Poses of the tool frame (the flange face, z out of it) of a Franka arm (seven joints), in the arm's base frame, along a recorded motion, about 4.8 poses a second.
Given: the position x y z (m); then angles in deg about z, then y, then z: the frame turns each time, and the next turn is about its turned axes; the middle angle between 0 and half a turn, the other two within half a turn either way.
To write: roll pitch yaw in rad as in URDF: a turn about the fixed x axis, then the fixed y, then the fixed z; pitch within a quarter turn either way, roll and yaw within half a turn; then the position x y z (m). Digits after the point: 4 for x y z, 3 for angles.
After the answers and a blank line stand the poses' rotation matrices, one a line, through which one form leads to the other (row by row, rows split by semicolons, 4 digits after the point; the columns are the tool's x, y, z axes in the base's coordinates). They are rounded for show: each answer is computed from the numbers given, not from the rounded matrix.
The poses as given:
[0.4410 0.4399 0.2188 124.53 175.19 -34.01]
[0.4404 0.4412 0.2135 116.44 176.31 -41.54]
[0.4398 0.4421 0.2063 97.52 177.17 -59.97]
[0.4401 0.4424 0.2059 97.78 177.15 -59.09]
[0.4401 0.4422 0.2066 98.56 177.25 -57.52]
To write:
[-3.095 0.070 -0.373 0.4410 0.4399 0.2188]
[-3.099 0.048 -0.383 0.4404 0.4412 0.2135]
[-3.099 0.025 -0.392 0.4398 0.4421 0.2063]
[-3.099 0.026 -0.403 0.4401 0.4424 0.2059]
[-3.101 0.026 -0.417 0.4401 0.4422 0.2066]

0.9290 -0.3670 -0.0475; -0.3634 -0.9291 0.0691; -0.0695 -0.0469 -0.9965
0.9264 -0.3755 -0.0287; -0.3735 -0.9258 0.0576; -0.0482 -0.0427 -0.9979
0.9237 -0.3830 -0.0065; -0.3822 -0.9228 0.0489; -0.0247 -0.0427 -0.9988
0.9195 -0.3930 -0.0067; -0.3922 -0.9186 0.0493; -0.0255 -0.0427 -0.9988
0.9140 -0.4056 -0.0071; -0.4048 -0.9132 0.0474; -0.0258 -0.0405 -0.9988

